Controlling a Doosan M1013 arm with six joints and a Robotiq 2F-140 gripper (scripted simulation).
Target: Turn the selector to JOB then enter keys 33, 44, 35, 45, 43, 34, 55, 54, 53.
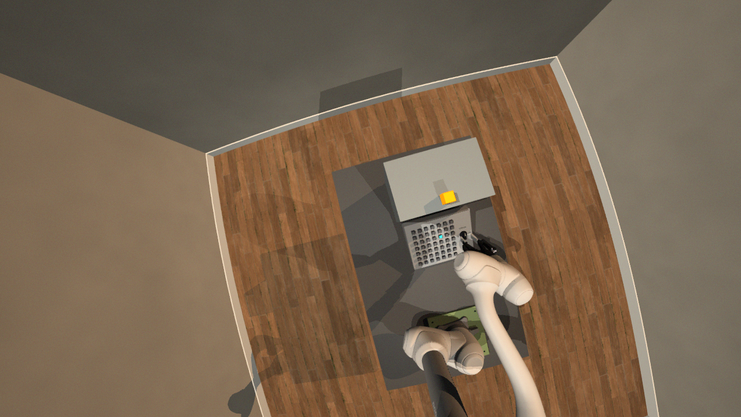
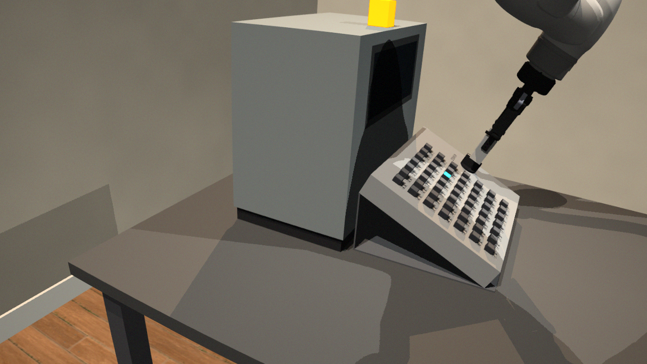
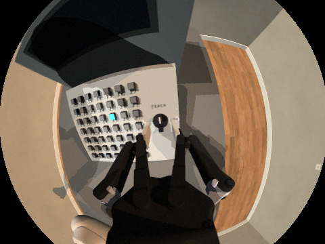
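Now: the black selector knob 40 mm below my hand and 30 mm ahead of it. From my hand the other things lie so: sloped grey keypad: 110 mm to the left, 90 mm below, 50 mm ahead.
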